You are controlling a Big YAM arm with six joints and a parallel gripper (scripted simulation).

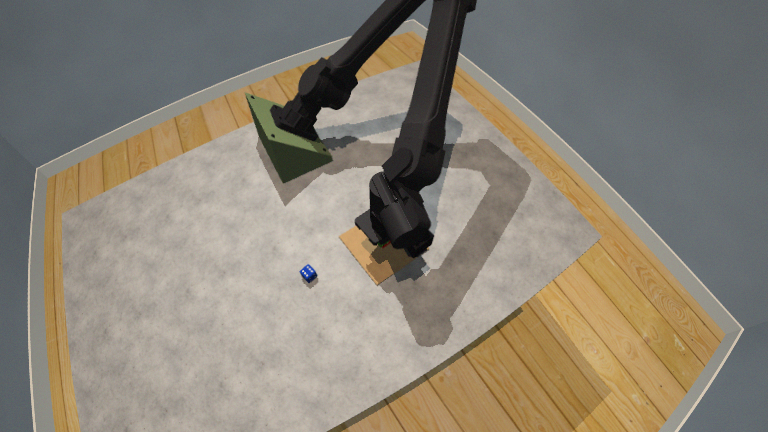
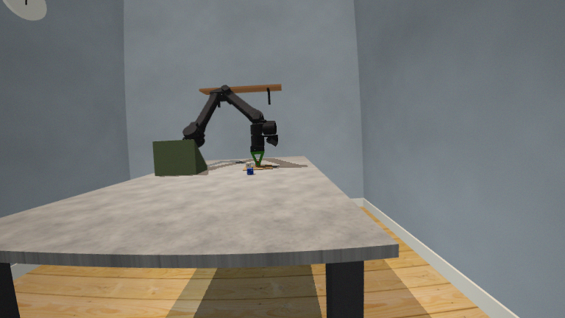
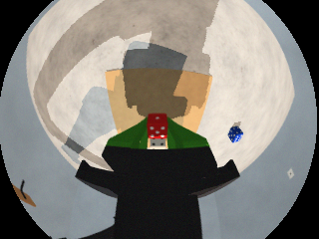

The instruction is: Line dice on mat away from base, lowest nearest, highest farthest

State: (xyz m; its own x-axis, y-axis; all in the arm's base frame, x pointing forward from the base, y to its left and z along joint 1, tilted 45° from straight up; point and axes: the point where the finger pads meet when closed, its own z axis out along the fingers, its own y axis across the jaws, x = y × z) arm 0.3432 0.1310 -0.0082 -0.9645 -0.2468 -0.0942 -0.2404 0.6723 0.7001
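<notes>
The red die is right at my hand. Round my hand: tan mat: 20 mm below; then white die: 50 mm behind, 10 mm to the right; then blue die: 10 mm ahead, 170 mm to the right, 10 mm below.
</notes>
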